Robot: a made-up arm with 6 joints. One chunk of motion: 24 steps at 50 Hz.
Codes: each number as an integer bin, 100 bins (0 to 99) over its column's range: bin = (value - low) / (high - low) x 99, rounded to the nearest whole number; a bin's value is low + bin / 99 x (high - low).
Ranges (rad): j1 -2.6..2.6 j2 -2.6..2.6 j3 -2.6..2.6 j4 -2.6..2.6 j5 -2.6..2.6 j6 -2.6..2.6
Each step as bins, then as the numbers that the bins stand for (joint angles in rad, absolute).
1 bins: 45 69 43 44 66 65
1 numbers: -0.2364 1.0242 -0.3414 -0.2889 0.8667 0.8141
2 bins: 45 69 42 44 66 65
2 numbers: -0.2364 1.0242 -0.3939 -0.2889 0.8667 0.8141
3 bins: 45 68 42 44 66 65
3 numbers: -0.2364 0.9717 -0.3939 -0.2889 0.8667 0.8141
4 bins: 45 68 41 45 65 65
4 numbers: -0.2364 0.9717 -0.4465 -0.2364 0.8141 0.8141
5 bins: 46 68 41 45 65 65
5 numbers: -0.1838 0.9717 -0.4465 -0.2364 0.8141 0.8141
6 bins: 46 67 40 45 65 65
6 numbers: -0.1838 0.9192 -0.4990 -0.2364 0.8141 0.8141
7 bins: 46 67 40 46 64 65
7 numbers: -0.1838 0.9192 -0.4990 -0.1838 0.7616 0.8141
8 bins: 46 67 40 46 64 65
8 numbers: -0.1838 0.9192 -0.4990 -0.1838 0.7616 0.8141
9 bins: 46 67 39 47 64 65
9 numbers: -0.1838 0.9192 -0.5515 -0.1313 0.7616 0.8141
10 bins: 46 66 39 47 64 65
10 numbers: -0.1838 0.8667 -0.5515 -0.1313 0.7616 0.8141
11 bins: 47 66 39 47 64 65
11 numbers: -0.1313 0.8667 -0.5515 -0.1313 0.7616 0.8141
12 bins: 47 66 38 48 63 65
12 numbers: -0.1313 0.8667 -0.6040 -0.0788 0.7091 0.8141
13 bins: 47 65 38 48 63 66
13 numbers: -0.1313 0.8141 -0.6040 -0.0788 0.7091 0.8667
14 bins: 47 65 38 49 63 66
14 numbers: -0.1313 0.8141 -0.6040 -0.0263 0.7091 0.8667
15 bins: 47 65 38 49 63 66
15 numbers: -0.1313 0.8141 -0.6040 -0.0263 0.7091 0.8667
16 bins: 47 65 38 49 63 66
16 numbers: -0.1313 0.8141 -0.6040 -0.0263 0.7091 0.8667
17 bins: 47 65 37 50 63 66
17 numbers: -0.1313 0.8141 -0.6566 0.0263 0.7091 0.8667
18 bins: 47 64 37 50 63 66
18 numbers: -0.1313 0.7616 -0.6566 0.0263 0.7091 0.8667
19 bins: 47 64 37 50 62 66
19 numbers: -0.1313 0.7616 -0.6566 0.0263 0.6566 0.8667
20 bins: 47 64 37 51 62 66
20 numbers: -0.1313 0.7616 -0.6566 0.0788 0.6566 0.8667
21 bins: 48 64 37 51 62 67
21 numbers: -0.0788 0.7616 -0.6566 0.0788 0.6566 0.9192
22 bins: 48 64 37 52 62 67
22 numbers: -0.0788 0.7616 -0.6566 0.1313 0.6566 0.9192
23 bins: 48 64 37 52 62 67
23 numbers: -0.0788 0.7616 -0.6566 0.1313 0.6566 0.9192
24 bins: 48 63 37 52 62 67
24 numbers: -0.0788 0.7091 -0.6566 0.1313 0.6566 0.9192
